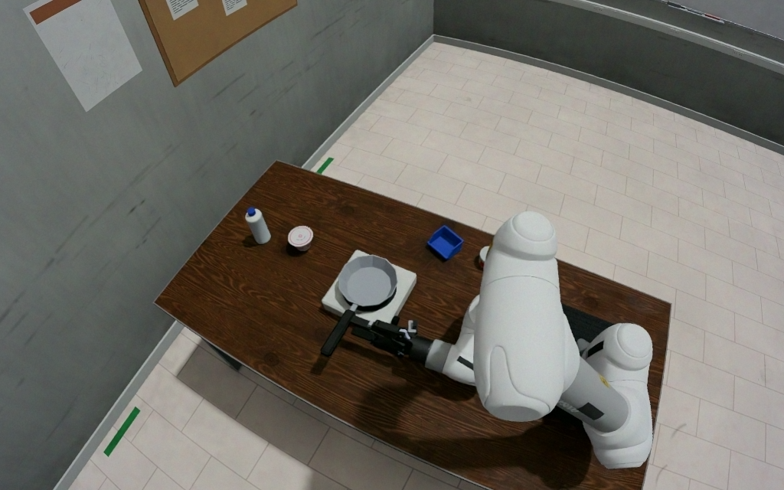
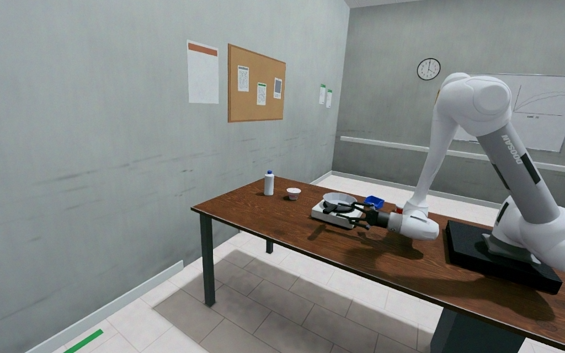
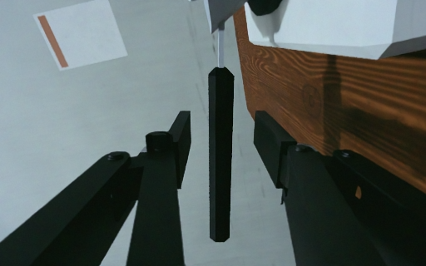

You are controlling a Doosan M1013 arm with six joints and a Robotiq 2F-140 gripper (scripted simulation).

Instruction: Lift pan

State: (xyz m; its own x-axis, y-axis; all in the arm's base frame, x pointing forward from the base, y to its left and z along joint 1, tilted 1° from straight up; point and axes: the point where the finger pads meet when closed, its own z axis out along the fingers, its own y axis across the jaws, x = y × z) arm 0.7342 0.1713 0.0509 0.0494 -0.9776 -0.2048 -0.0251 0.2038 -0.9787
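Now: the grey pan 60 mm ahead of my hand, 100 mm to the right of it and 20 mm below it. The rest, counted from my hand: blue bin: 90 mm behind, 470 mm to the right, 100 mm below; then hot plate: 50 mm ahead, 160 mm to the right, 90 mm below; then white cup: 410 mm ahead, 250 mm to the right, 80 mm below.
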